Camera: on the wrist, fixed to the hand. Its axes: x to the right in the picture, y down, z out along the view.
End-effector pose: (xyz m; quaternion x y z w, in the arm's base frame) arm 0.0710 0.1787 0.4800 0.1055 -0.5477 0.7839 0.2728
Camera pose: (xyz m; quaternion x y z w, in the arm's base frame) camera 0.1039 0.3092 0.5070 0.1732 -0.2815 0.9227 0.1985
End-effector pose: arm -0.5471 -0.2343 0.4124 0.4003 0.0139 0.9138 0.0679
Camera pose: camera -0.6398 -0.1559 0.3484 -0.4077 -0.2846 -0.8631 0.0881
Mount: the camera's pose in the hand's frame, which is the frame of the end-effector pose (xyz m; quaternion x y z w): 0.0260 -0.0723 -0.1137 0.3110 -0.0065 0.0309 0.9499
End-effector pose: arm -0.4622 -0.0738 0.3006 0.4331 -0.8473 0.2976 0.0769
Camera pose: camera -0.4363 -0.0591 0.4346 -0.4111 0.7262 -0.5458 0.0764
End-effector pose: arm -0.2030 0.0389 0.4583 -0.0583 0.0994 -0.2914 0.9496
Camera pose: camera -0.2464 -0.0413 0.3558 0.2411 -0.0006 -0.2780 0.9298
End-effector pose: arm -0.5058 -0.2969 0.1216 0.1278 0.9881 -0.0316 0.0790
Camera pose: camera -0.5661 -0.3509 0.2324 0.1763 0.9243 -0.3357 0.0427
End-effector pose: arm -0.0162 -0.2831 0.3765 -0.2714 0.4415 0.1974 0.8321
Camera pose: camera -0.0326 -0.4080 0.3220 0.0159 0.4838 0.0777 0.8716
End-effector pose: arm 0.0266 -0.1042 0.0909 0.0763 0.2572 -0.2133 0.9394
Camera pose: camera -0.0363 -0.1497 -0.0223 0.3712 0.1695 -0.2541 0.8769
